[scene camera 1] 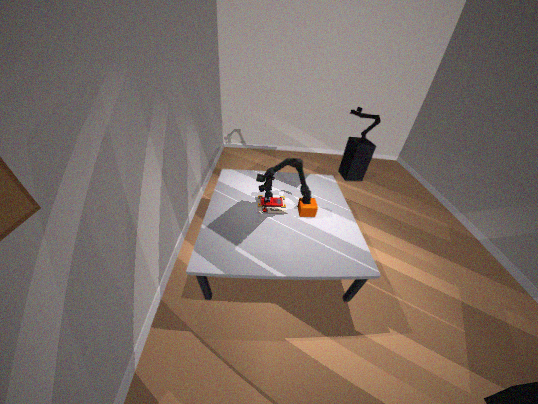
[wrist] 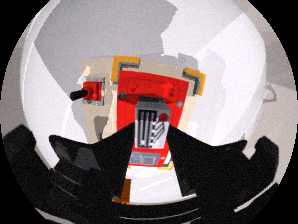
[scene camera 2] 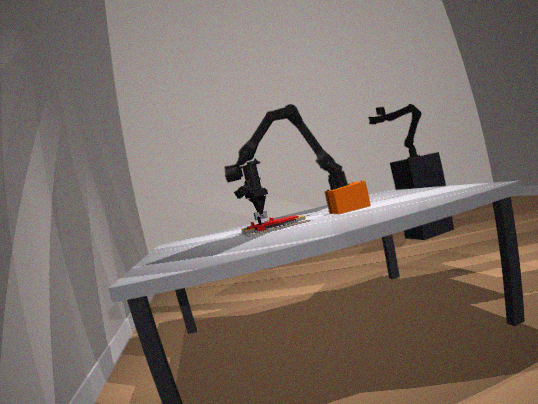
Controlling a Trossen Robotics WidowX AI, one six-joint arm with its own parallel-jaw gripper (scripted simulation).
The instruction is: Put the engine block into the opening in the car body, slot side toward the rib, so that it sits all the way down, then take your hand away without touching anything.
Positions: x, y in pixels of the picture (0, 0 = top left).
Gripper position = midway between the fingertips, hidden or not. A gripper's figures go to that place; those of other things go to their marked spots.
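Labels:
Grey engine block (wrist: 151, 120), 0.08 m from the lens. My gripper (wrist: 150, 126), 0.10 m from the lens.

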